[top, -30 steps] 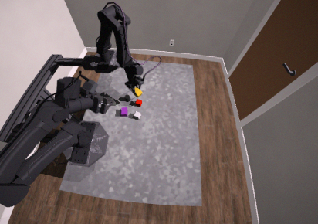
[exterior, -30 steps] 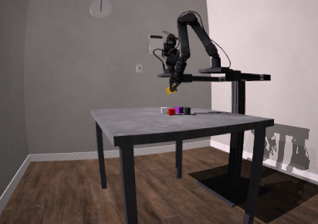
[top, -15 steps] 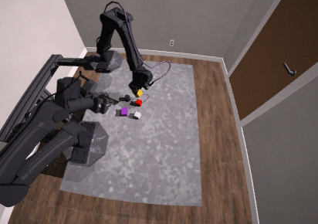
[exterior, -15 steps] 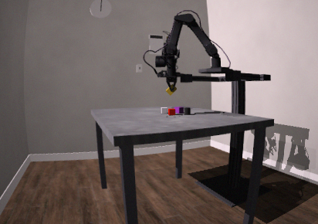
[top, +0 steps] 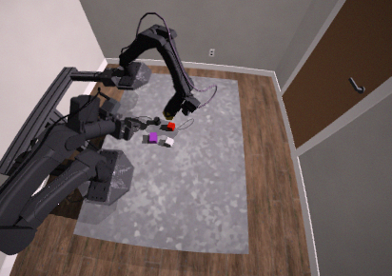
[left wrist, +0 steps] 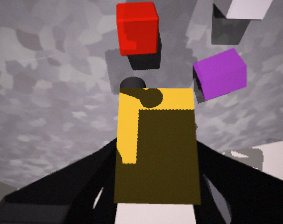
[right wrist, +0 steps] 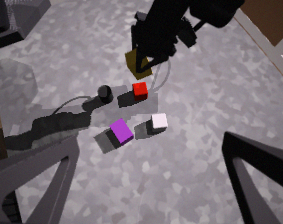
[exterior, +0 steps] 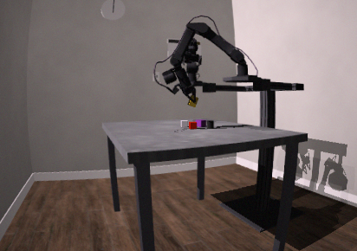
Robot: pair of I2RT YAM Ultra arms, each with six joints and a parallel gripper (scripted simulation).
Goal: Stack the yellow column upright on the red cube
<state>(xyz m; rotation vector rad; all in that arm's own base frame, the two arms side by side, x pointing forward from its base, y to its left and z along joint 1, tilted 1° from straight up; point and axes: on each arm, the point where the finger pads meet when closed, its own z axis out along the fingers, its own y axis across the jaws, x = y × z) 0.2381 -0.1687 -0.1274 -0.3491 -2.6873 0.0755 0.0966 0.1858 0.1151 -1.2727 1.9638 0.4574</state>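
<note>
The red cube is 14 cm below my left hand. The rest, counted from my left hand: white cube (11 cm to the right, 14 cm below); then dark cylinder (9 cm behind, 4 cm to the left, 14 cm below); then yellow column (right at my left hand).
</note>
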